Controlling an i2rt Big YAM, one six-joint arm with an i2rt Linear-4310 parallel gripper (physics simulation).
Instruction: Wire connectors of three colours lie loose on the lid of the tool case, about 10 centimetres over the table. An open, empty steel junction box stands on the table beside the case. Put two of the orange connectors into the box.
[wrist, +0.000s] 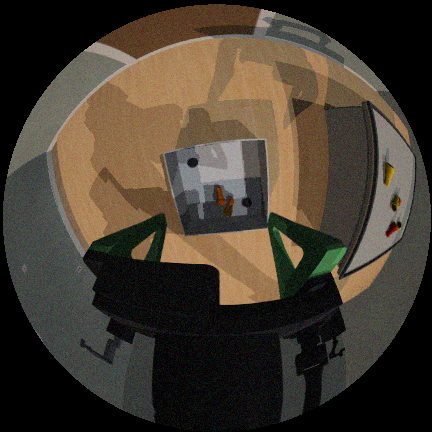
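Seen in the pictures: gripper, fingertip midpoint: (216, 218); arm's base, link origin: (306, 328).
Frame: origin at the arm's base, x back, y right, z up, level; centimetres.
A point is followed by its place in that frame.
Observation:
The steel junction box (179, 187) @[x -45.1, y -33.8, z -6.6 cm] is open, in the middle of the wrist view. One orange connector (220, 196) @[x -43.6, y -28.9, z -7.0 cm] lies inside it, in the half nearer the gripper. A second orange connector (229, 206) @[x -42.2, y -27.8, z -7.0 cm] shows close to its right, also within the box walls; whether the two touch is hard to tell. My gripper (216, 218) @[x -43.8, y -29.0, z -1.3 cm] is open and empty, with its green fingers wide apart at the near corners of the box in the view. On the lid (382, 130) at the right lie a yellow connector (389, 174) @[x -50.7, y -10.8, z 2.5 cm], a yellow and orange piece (396, 203) @[x -47.7, y -5.5, z 2.7 cm] and a red connector (391, 230) @[x -43.2, y -2.3, z 2.5 cm].
The dark side of the tool case (345, 175) @[x -48.1, y -13.2, z -3.6 cm] rises to the right of the box, with the raised lid edge beyond it. A small dark spot beside the red connector is too small to make out. The wooden table (135, 90) @[x -60.5, y -39.8, z -8.0 cm] carries broad shadows.

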